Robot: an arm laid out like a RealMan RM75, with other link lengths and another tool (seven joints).
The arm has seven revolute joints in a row. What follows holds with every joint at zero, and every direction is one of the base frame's.
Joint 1 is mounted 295.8 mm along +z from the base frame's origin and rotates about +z.
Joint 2 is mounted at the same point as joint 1 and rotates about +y.
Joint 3 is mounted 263.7 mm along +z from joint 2 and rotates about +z.
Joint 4 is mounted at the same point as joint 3 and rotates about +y.
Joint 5 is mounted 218.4 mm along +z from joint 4 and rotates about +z.
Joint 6 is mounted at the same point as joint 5 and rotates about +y.
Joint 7 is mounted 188.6 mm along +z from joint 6 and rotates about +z.
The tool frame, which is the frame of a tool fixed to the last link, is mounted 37 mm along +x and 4 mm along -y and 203 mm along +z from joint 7; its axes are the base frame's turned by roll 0, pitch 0.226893 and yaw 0.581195 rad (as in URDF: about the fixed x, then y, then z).
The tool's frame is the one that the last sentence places.
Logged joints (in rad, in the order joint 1, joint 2, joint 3, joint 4, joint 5, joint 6, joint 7), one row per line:
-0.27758, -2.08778, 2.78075, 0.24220, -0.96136, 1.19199, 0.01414
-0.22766, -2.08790, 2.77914, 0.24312, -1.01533, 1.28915, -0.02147
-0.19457, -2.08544, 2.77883, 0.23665, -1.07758, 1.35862, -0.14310
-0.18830, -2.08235, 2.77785, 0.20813, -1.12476, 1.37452, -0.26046
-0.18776, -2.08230, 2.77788, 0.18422, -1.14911, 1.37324, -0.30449
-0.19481, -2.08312, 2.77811, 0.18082, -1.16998, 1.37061, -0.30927
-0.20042, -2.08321, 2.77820, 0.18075, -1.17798, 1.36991, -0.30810
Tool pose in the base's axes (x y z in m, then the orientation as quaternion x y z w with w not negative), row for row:
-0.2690, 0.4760, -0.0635, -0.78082, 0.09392, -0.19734, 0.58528
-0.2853, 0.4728, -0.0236, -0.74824, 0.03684, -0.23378, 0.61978
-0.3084, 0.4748, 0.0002, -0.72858, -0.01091, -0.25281, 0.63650
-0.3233, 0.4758, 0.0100, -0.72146, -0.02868, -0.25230, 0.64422
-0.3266, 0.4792, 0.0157, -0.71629, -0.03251, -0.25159, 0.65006
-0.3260, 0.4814, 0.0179, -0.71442, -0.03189, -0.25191, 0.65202
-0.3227, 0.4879, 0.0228, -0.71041, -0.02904, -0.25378, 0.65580
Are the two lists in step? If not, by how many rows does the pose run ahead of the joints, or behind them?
The pose runs 1 row ahead of the joints: the pose in row i belongs to the joints in row i + 1.
